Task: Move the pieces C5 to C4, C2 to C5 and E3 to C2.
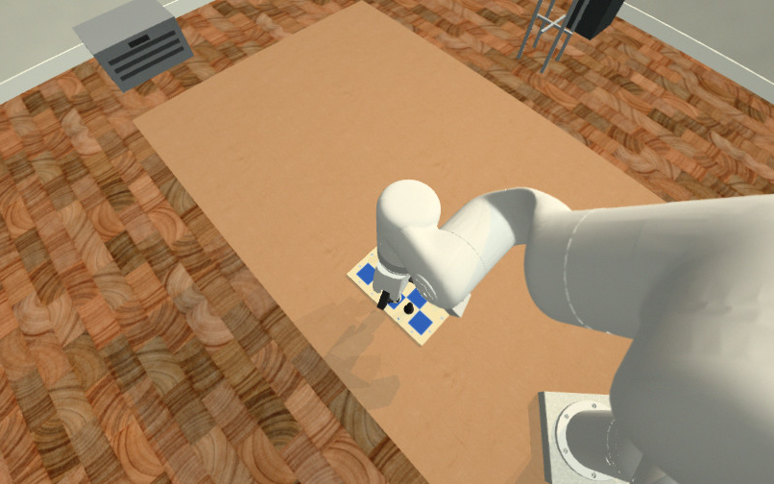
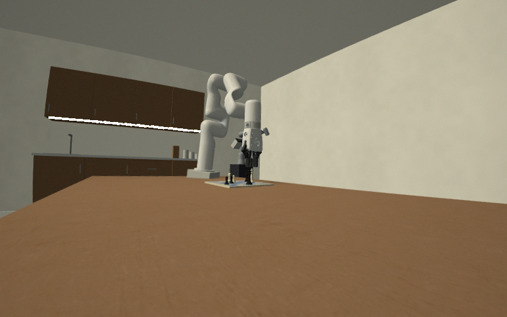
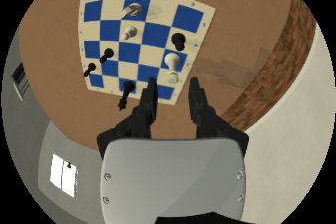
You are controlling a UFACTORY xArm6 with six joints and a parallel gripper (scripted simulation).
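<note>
My gripper is now 60 mm above the white chess piece. Round my hand: white pawn 40 mm behind, 70 mm to the right, 80 mm below; then blue-and-cream chessboard 70 mm to the right, 90 mm below; then black pawn 40 mm behind, 70 mm below.
</note>
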